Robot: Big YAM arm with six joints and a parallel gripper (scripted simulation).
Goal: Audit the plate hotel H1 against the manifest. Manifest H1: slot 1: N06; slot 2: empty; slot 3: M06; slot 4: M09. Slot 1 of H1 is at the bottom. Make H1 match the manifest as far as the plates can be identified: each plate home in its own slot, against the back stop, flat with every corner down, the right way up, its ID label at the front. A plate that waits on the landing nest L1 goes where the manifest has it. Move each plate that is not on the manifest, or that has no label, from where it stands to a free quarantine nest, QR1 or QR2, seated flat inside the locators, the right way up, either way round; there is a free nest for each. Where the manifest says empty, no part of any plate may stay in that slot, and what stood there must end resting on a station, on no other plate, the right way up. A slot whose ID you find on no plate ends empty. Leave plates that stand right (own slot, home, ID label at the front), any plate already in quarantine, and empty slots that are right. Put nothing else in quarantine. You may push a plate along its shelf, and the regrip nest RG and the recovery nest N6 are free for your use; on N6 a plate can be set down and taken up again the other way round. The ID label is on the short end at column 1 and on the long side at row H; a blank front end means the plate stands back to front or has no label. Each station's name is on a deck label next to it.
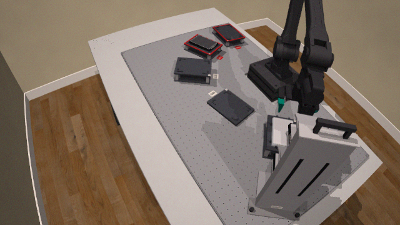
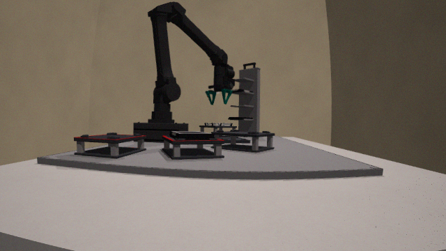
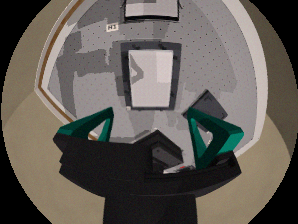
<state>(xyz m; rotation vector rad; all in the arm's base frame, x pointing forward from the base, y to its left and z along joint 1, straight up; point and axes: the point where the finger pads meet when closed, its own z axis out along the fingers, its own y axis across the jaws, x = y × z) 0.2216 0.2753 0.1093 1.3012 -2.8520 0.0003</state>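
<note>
The white plate is 11 cm below my hand. Round my hand: H1 deck label: 2 cm ahead, 17 cm to the left, 18 cm below; then plate hotel H1: 18 cm ahead, 20 cm to the left, 2 cm above; then red-rimmed quarantine nest: 23 cm behind, 69 cm to the right, 14 cm below.
</note>
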